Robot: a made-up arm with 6 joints. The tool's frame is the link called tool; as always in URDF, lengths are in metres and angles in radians. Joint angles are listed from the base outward.
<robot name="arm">
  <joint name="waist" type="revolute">
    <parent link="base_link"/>
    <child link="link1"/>
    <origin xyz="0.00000 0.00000 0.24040" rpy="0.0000 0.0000 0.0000"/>
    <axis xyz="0 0 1"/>
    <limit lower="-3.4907" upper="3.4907"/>
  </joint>
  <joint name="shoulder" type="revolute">
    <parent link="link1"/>
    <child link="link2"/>
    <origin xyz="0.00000 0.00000 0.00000" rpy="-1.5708 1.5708 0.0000"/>
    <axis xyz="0 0 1"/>
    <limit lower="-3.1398" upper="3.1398"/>
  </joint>
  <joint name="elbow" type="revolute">
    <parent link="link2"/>
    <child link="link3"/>
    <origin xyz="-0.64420 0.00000 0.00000" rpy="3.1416 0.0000 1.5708"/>
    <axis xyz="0 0 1"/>
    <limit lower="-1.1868" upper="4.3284"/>
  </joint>
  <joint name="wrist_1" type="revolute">
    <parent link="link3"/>
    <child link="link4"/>
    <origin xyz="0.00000 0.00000 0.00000" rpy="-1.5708 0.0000 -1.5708"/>
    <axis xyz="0 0 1"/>
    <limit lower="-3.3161" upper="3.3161"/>
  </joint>
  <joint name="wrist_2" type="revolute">
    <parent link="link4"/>
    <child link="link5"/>
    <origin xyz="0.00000 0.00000 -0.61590" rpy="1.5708 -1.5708 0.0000"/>
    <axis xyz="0 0 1"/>
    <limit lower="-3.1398" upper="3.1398"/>
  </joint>
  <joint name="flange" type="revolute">
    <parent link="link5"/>
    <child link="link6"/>
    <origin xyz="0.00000 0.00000 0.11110" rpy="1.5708 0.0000 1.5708"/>
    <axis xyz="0 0 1"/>
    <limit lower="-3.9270" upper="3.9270"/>
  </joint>
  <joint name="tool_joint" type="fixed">
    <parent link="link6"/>
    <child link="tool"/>
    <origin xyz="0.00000 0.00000 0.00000" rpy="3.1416 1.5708 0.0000"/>
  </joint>
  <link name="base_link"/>
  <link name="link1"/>
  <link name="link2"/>
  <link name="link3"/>
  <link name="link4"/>
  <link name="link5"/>
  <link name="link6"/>
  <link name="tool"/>
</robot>
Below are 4 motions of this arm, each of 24 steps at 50 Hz.
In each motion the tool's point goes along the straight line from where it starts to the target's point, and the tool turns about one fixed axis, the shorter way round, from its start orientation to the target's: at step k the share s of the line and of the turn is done. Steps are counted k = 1, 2, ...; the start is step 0. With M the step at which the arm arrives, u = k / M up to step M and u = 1 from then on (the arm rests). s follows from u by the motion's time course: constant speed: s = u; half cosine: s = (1 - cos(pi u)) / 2; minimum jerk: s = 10 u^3 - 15 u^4 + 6 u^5.
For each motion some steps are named. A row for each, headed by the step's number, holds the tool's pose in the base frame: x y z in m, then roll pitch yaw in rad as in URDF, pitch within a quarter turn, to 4 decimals.
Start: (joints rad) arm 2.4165 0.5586 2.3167 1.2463 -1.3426 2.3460
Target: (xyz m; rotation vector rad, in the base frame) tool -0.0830 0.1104 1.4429 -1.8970 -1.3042 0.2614
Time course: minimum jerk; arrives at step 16
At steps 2, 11, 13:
2: -0.0690 0.1083 1.3733 -2.1636 -0.2835 1.1227
11: -0.0804 0.1100 1.4302 -2.2908 -0.2650 1.0963
13: -0.0823 0.1103 1.4395 -2.3115 -0.2622 1.0918

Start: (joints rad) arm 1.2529 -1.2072 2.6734 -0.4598 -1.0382 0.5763
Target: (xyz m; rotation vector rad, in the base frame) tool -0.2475 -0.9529 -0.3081 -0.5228 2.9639 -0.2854
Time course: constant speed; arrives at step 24
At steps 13, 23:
13: -0.2469 -1.0052 -0.1251 -3.1151 -0.0871 -2.5775
23: -0.2474 -0.9577 -0.2915 -2.9495 0.0664 -2.7662

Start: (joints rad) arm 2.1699 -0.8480 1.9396 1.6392 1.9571 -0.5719
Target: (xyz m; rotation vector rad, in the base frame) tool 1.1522 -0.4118 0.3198 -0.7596 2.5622 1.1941
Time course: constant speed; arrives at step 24
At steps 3, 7, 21, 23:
3: 0.6809 -0.8496 0.7190 2.4753 0.1117 -2.9022
7: 0.7707 -0.7662 0.6430 2.4489 0.1663 -2.8686
21: 1.0849 -0.4743 0.3768 2.3689 0.3635 -2.7585
23: 1.1298 -0.4326 0.3388 2.3590 0.3923 -2.7436

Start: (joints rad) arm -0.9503 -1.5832 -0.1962 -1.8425 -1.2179 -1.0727
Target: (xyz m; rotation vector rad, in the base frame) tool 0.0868 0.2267 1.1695 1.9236 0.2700 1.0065
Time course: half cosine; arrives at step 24
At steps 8, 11, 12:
8: -0.1460 0.3298 0.9062 1.4078 -0.4443 0.8047
11: -0.0887 0.3044 0.9710 1.5162 -0.4782 0.7869
12: -0.0684 0.2955 0.9939 1.5552 -0.4897 0.7796

